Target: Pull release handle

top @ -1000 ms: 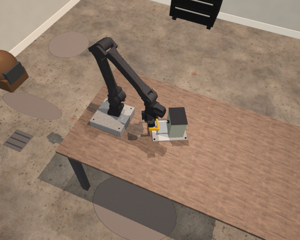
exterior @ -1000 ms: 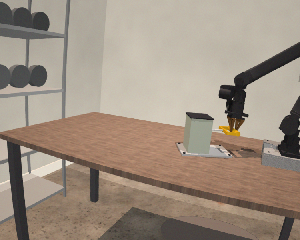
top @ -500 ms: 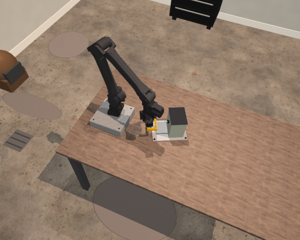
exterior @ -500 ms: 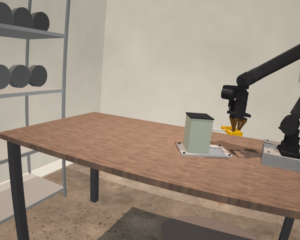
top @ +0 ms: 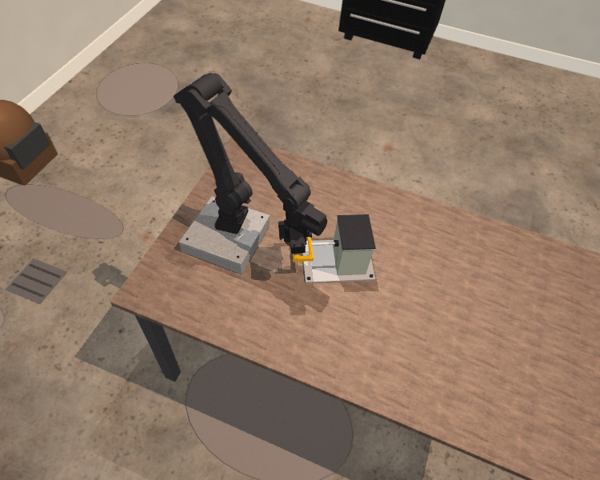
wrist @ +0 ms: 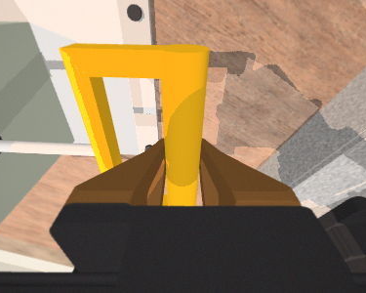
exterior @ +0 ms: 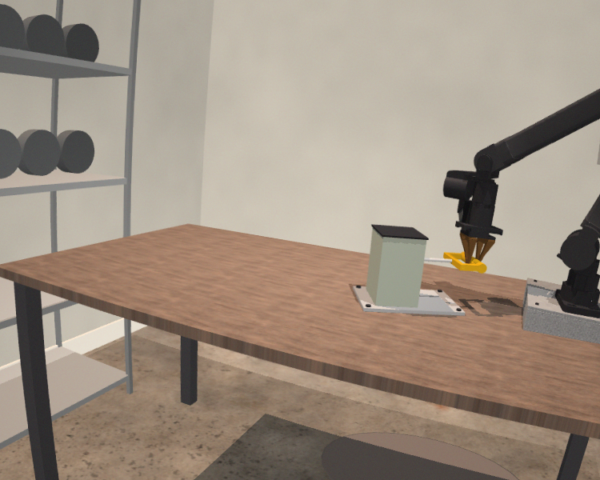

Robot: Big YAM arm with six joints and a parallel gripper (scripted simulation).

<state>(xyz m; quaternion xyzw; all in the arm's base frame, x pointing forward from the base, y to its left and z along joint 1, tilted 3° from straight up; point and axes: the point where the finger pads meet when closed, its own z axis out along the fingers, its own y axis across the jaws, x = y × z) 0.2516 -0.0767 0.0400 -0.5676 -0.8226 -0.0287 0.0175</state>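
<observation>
My gripper is now 5 cm short of the release handle and 2 cm to the right of it. The rest, counted from my hand: white baseplate 15 cm ahead, 10 cm below, 5 cm to the left.
</observation>
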